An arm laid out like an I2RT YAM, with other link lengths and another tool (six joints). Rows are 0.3 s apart.
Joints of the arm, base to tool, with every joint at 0 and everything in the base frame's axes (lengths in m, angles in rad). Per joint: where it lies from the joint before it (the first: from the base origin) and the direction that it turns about. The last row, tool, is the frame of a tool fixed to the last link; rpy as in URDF.
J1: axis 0 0 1 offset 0 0 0.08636
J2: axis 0 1 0 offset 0.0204 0.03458 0.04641
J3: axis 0 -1 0 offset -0.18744 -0.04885 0
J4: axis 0 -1 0 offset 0.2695 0.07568 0.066
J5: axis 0 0 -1 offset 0.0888 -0.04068 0.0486
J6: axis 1 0 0 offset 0.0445 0 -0.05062
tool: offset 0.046 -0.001 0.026 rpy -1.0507 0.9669 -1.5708
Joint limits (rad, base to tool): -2.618..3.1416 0..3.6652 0..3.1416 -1.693..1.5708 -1.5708..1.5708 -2.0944..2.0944
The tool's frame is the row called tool.
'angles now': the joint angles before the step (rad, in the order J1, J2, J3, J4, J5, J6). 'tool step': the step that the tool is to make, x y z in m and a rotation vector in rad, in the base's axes. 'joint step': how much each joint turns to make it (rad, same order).
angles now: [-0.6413 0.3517 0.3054 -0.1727 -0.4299 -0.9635]
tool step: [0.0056 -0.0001 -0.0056 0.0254 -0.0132 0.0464]
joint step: [-0.0008 0.0609 -0.0042 0.0690 -0.0521 0.0194]
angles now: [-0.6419 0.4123 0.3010 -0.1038 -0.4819 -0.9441]
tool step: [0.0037 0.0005 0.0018 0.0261 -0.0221 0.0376]
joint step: [0.0000 0.0453 0.0107 0.0509 -0.0439 0.0293]
